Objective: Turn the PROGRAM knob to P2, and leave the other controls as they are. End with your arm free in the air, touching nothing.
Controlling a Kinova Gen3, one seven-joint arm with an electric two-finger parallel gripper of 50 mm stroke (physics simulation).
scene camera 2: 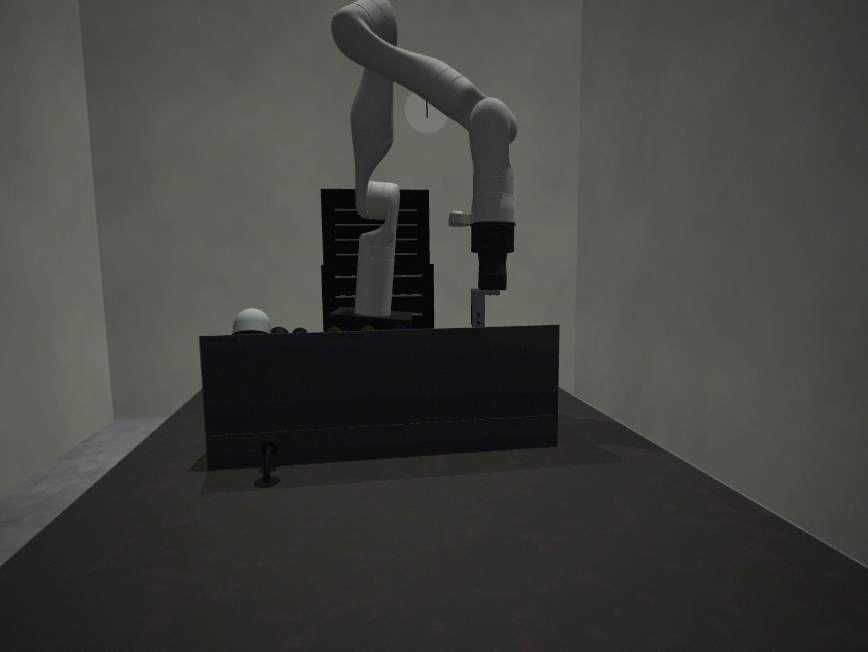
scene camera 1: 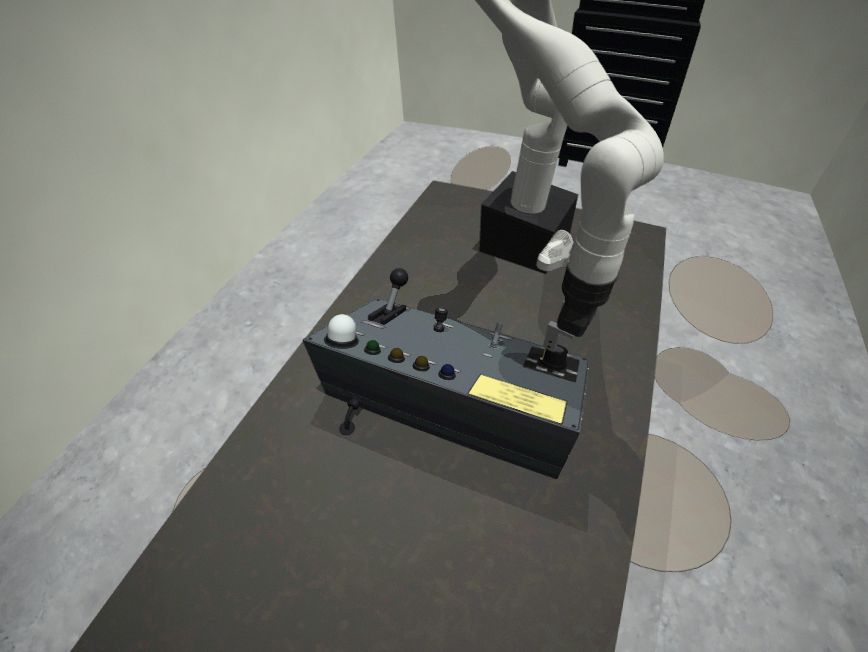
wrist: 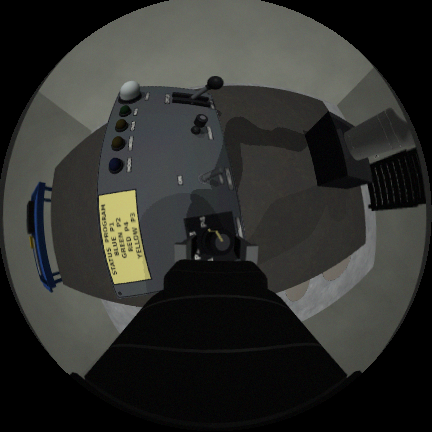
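Seen in the pictures: gripper, between the fingertips: [scene camera 2: 477,325] [scene camera 1: 555,338] [wrist: 215,243]; arm's base, origin of its link: [scene camera 2: 372,313] [scene camera 1: 528,203] [wrist: 352,145].
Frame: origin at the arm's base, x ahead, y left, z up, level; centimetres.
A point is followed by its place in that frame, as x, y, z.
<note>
The black PROGRAM knob [scene camera 1: 554,356] {45.3, 18.5, -2.0} [wrist: 216,243] {44.0, 18.4, -1.8} stands on its dark dial plate at the console's right end in scene camera 1. In the wrist view its yellow pointer line is turned toward the P4 label, and the P2 label is partly hidden by the left finger. My gripper [scene camera 1: 555,344] {44.1, 17.8, 1.7} [wrist: 215,243] {44.1, 17.8, 1.7} is open, pointing down, with its fingers on either side of the knob in the wrist view and nothing gripped. Whether a finger touches the knob cannot be told. In scene camera 2 the gripper [scene camera 2: 479,320] {44.1, 17.8, 1.7} shows above the console's top edge, which hides the knob.
The console [scene camera 1: 449,414] {63.2, 4.8, -4.0} [scene camera 2: 378,393] {63.3, -0.7, -5.1} also bears a white dome [scene camera 1: 341,328] {60.4, -17.0, 6.2}, a ball-topped lever [scene camera 1: 398,277] {39.9, -17.0, 1.2}, a small joystick [scene camera 1: 440,315] {44.5, -5.3, -1.4}, a toggle switch [scene camera 1: 496,335] {43.6, 6.5, -3.2} close to the knob, several coloured buttons and a yellow label [scene camera 1: 517,397] {59.2, 15.2, 2.1} [wrist: 124,237] {58.4, 15.4, 1.8}. A crank [scene camera 1: 348,417] {67.8, -15.1, -11.9} sticks out in front.
</note>
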